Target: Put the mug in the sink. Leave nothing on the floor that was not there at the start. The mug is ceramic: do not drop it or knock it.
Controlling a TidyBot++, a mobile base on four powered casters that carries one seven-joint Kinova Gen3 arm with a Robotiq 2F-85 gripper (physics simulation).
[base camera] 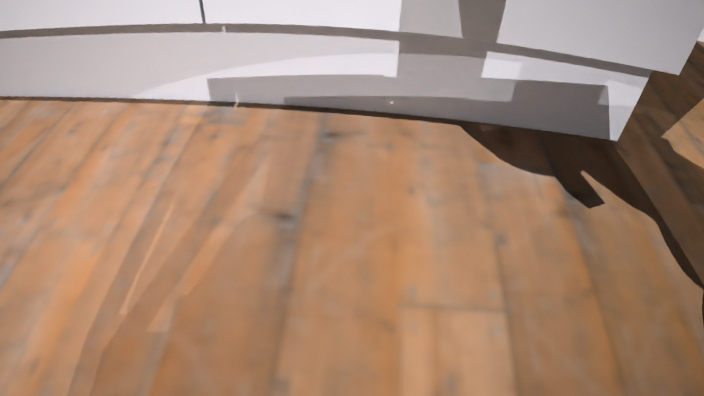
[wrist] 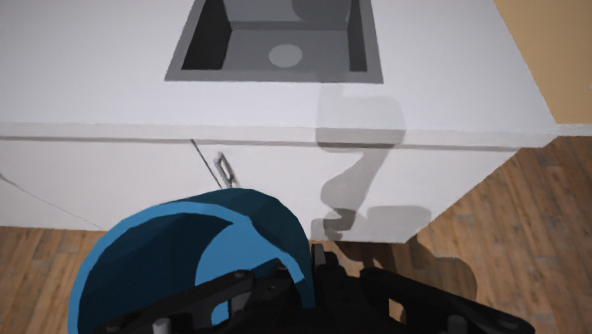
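The blue mug fills the lower left of the wrist view, its open mouth towards the camera. My gripper is shut on the mug's wall, one finger inside and one outside. Part of the mug is hidden by the fingers and cut off by the view's lower edge. The grey sink is set in the countertop at the top of the wrist view, beyond the mug. Its round drain and inner walls show. The mug shows in front of the cabinet, apart from the sink. Neither mug nor gripper shows in the base camera view.
The white countertop has its front edge between mug and sink. Below are white cabinet doors with a metal handle. In the base camera view the cabinet base crosses the top above the wood floor, where shadows fall.
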